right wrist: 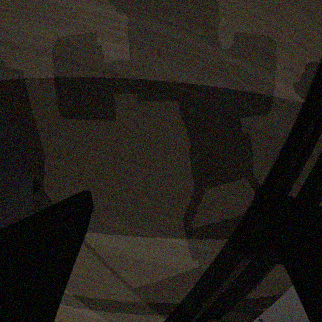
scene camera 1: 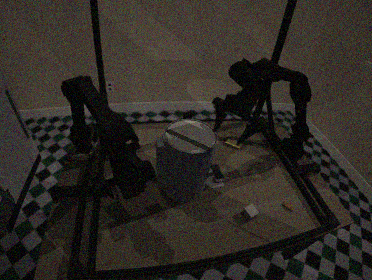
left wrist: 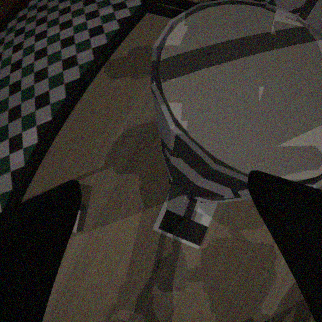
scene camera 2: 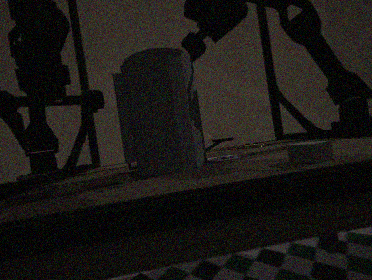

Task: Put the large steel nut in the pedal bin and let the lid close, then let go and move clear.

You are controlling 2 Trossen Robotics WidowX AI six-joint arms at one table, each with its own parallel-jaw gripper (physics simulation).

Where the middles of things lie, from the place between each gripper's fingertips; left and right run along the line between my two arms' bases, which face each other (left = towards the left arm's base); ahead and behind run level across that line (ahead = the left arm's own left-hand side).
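The pale round lid (scene camera 1: 190,136) is 11 cm to the right of my left hand, 2 cm below it and 2 cm behind it. As for the bin wall (scene camera 2: 160,84), I see it 13 cm below my left hand, 11 cm to the right of it and 2 cm behind it.
From the bin wall, my right hand is 10 cm ahead, 21 cm to the right and 4 cm below. The pale round lid is 15 cm above my right hand, and it is also 21 cm to the left of that hand and 10 cm behind it.
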